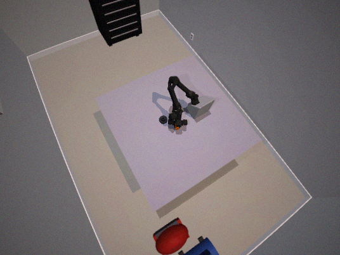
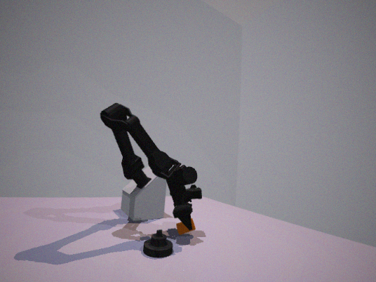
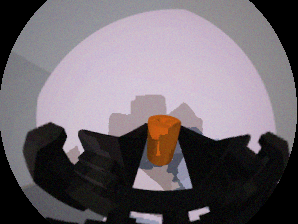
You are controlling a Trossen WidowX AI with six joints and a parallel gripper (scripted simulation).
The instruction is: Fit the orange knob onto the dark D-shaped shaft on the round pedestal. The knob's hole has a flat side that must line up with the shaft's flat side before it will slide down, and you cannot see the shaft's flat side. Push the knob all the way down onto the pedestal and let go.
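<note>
Now: gripper tip 10 mm past the orange knob and 10 mm to the left of it. Round my gripper tip: dark round pedestal 60 mm ahead, 160 mm to the right.
</note>
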